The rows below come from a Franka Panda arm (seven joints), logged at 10 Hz.
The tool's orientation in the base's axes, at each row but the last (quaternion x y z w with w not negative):
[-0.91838 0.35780 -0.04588 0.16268]
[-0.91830 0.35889 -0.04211 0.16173]
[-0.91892 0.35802 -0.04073 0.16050]
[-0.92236 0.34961 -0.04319 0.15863]
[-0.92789 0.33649 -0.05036 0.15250]
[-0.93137 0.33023 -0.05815 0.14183]
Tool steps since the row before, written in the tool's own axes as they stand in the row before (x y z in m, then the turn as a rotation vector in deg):
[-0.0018 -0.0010 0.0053 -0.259 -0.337 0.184]
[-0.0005 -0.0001 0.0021 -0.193 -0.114 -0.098]
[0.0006 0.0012 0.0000 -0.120 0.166 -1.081]
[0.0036 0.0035 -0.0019 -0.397 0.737 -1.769]
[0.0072 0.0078 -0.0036 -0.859 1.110 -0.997]
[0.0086 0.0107 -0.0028 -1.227 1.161 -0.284]
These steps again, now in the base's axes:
[0.0004 0.0033 -0.0046 0.062 0.456 -0.053]
[0.0001 0.0010 -0.0019 -0.088 0.182 0.137]
[-0.0003 -0.0012 -0.0004 -0.401 -0.322 0.973]
[0.0001 -0.0053 0.0006 -1.101 -0.723 1.448]
[0.0001 -0.0112 0.0009 -1.532 -0.506 0.602]
[-0.0003 -0.0140 -0.0004 -1.703 -0.150 -0.099]

